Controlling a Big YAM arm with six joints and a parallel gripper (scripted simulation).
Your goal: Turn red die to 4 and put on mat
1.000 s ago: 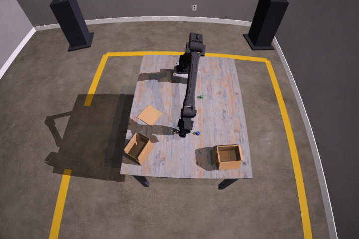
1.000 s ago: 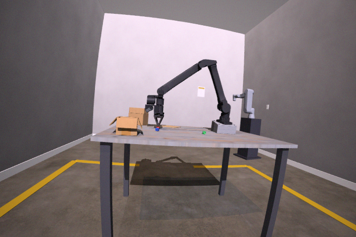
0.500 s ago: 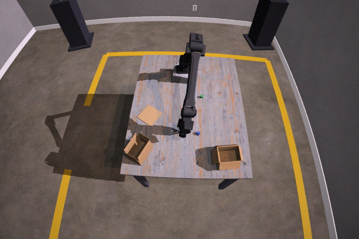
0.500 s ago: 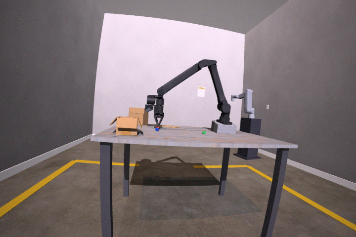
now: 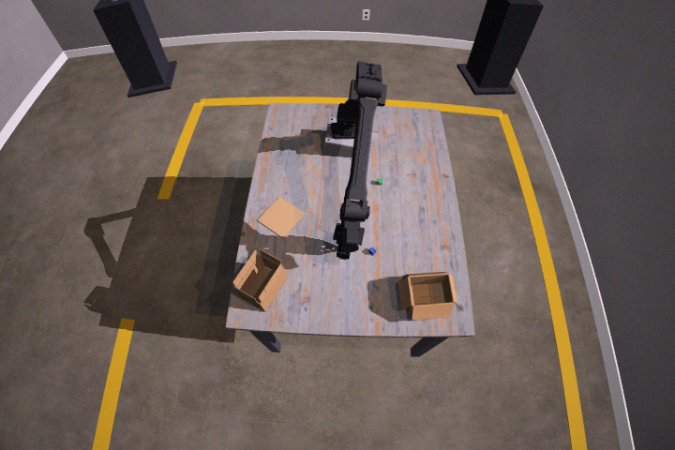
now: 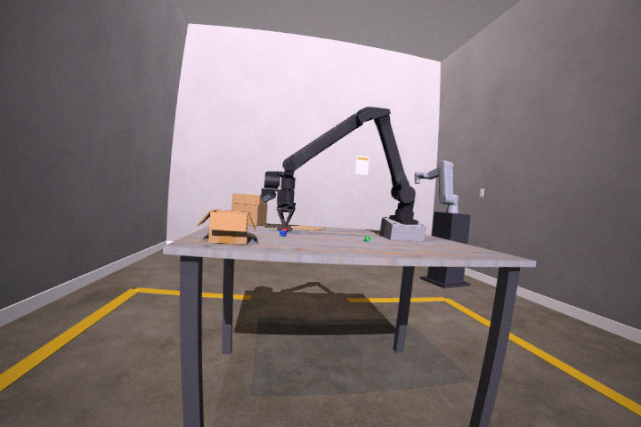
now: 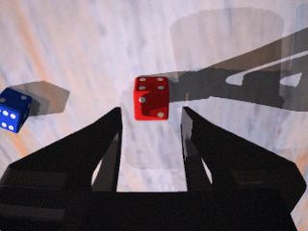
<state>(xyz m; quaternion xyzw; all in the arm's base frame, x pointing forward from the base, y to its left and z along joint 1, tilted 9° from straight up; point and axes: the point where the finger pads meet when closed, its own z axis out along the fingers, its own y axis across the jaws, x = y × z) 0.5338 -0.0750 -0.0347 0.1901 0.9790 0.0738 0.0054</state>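
The red die lies 30 mm below my hand. Round my hand: blue die 90 mm to the left, 30 mm below, 30 mm ahead; tan mat 240 mm to the right, 180 mm behind, 30 mm below; green die 290 mm behind, 190 mm to the left, 30 mm below.
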